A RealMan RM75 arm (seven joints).
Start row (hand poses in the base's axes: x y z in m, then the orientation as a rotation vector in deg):
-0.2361, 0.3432, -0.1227, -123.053, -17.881, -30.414
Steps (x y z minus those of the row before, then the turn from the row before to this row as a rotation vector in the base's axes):
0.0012, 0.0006, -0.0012, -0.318, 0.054, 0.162
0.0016, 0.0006, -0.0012, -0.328, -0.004, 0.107
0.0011, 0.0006, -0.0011, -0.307, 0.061, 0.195
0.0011, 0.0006, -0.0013, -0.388, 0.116, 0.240
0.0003, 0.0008, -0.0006, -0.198, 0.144, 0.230
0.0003, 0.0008, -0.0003, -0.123, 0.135, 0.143
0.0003, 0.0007, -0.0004, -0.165, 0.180, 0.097
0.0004, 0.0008, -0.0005, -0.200, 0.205, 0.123
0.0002, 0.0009, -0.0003, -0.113, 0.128, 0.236
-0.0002, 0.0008, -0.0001, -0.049, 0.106, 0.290
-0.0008, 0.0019, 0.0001, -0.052, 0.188, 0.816
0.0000, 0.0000, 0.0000, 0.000, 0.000, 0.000
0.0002, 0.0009, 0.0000, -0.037, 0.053, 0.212
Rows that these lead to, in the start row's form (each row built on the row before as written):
-0.2349, 0.3438, -0.1239, -123.329, -18.127, -30.246
-0.2333, 0.3444, -0.1251, -123.617, -18.350, -30.172
-0.2322, 0.3450, -0.1262, -123.874, -18.624, -29.977
-0.2311, 0.3456, -0.1275, -124.207, -18.943, -29.691
-0.2308, 0.3464, -0.1281, -124.364, -19.174, -29.391
-0.2305, 0.3472, -0.1284, -124.470, -19.293, -29.154
-0.2302, 0.3479, -0.1288, -124.637, -19.352, -28.890
-0.2298, 0.3487, -0.1293, -124.835, -19.436, -28.581
-0.2296, 0.3496, -0.1296, -124.904, -19.656, -28.300
-0.2298, 0.3504, -0.1297, -124.892, -19.925, -28.018
-0.2306, 0.3523, -0.1296, -124.751, -20.715, -27.353
-0.2306, 0.3523, -0.1296, -124.751, -20.715, -27.353
-0.2304, 0.3532, -0.1296, -124.737, -20.925, -27.174

